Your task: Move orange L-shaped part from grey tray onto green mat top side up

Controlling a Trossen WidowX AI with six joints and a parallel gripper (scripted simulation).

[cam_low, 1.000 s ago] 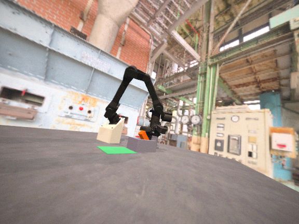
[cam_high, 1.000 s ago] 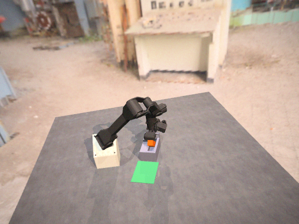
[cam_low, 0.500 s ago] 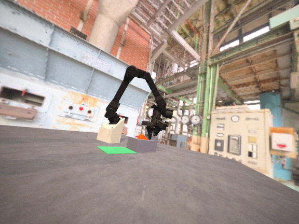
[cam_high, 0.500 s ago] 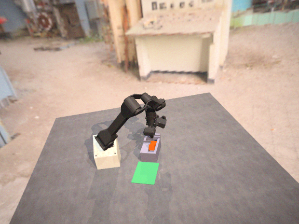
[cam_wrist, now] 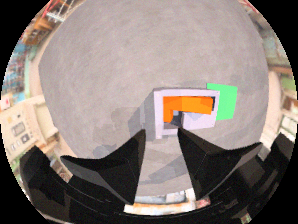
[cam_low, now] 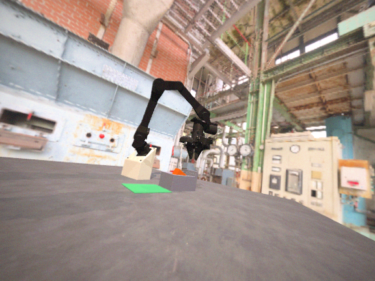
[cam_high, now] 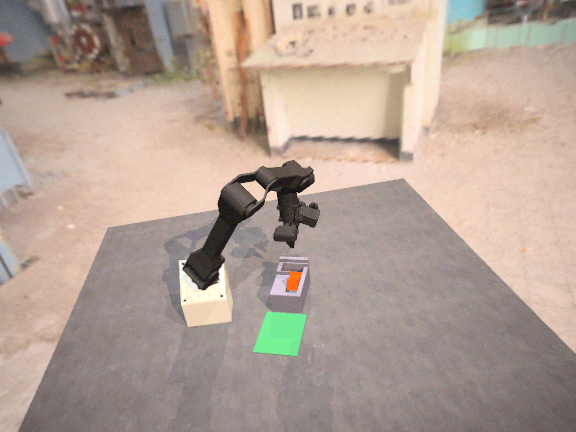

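Right now my gripper tip is 100 mm above the orange L-shaped part, 40 mm to the left of it and 20 mm past it. The rest, counted from my gripper tip: green mat: 200 mm to the right, 160 mm below, 100 mm behind.
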